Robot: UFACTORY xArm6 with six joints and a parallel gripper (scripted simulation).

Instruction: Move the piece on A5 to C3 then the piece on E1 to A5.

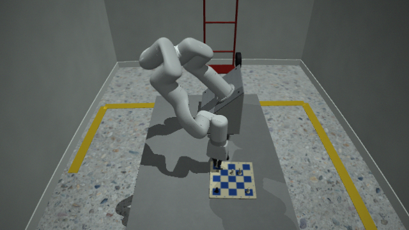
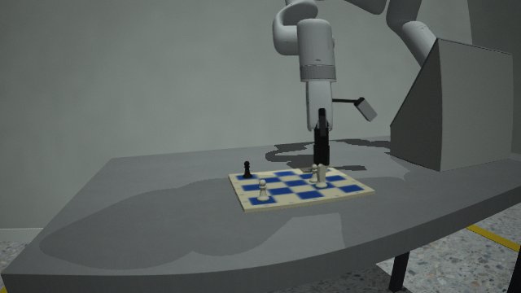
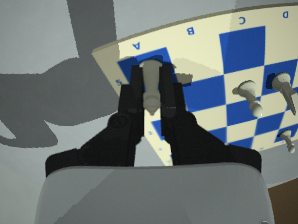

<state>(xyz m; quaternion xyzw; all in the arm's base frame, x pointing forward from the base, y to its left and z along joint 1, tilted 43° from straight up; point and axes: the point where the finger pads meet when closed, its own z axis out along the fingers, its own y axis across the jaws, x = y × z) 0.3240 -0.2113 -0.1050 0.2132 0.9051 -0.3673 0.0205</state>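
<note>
Right now my hand is 90 mm short of the chessboard, 60 mm to the right of it and 40 mm above it. From my hand the other things lie so: tall pale piece: 110 mm to the left, 60 mm ahead, 20 mm below; black pawn: 150 mm ahead, 20 mm to the right, 20 mm below.
</note>
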